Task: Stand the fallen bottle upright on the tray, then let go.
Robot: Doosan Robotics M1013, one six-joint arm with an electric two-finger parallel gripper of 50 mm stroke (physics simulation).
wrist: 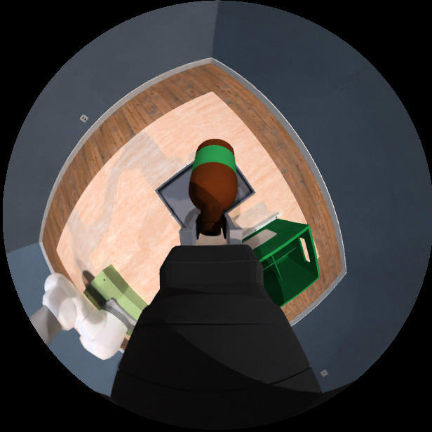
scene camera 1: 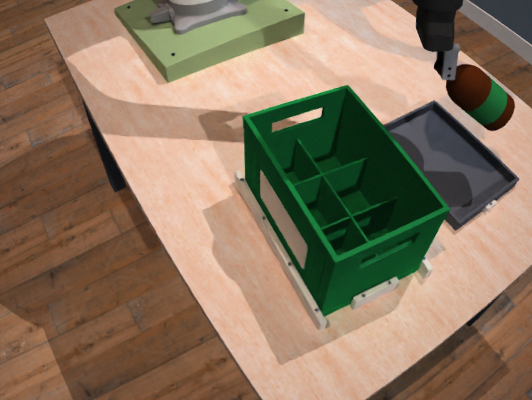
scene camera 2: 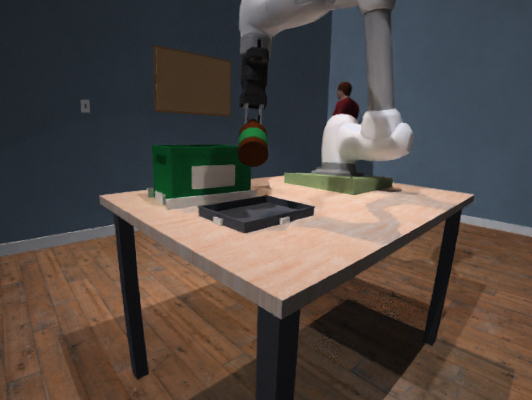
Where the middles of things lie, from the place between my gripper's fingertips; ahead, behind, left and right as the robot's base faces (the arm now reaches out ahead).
Scene:
The brown bottle (scene camera 1: 478,95) lies 4 cm ahead of my hand, 6 cm to the left of it and 3 cm below it.

